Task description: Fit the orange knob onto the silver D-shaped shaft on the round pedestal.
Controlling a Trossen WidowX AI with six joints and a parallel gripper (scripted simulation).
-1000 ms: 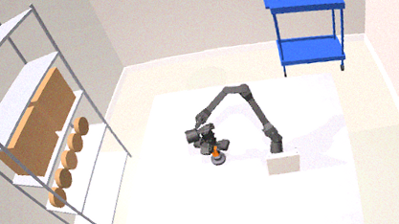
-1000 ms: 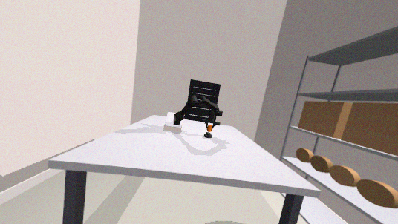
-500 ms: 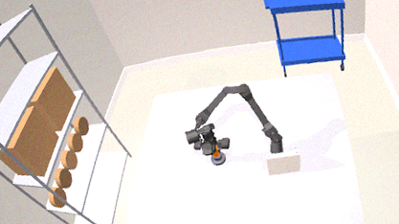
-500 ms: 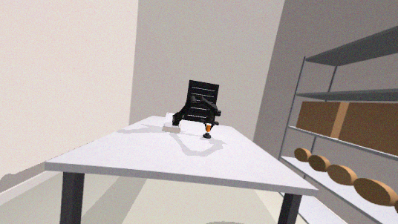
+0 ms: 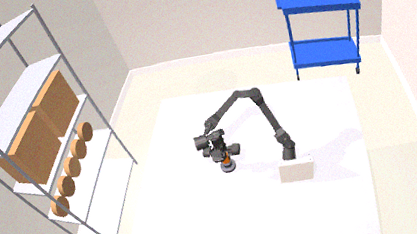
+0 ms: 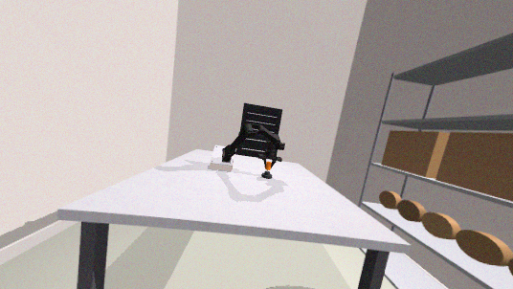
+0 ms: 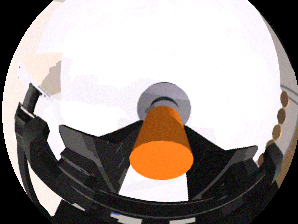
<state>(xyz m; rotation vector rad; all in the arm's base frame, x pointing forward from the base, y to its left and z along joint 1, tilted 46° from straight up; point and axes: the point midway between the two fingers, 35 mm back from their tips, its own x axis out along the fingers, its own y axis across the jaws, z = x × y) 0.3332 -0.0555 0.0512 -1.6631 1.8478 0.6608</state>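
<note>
Now: gripper tip 4 cm above the pedestal. The rest, counted from my gripper tip: orange knob 3 cm above.
</note>
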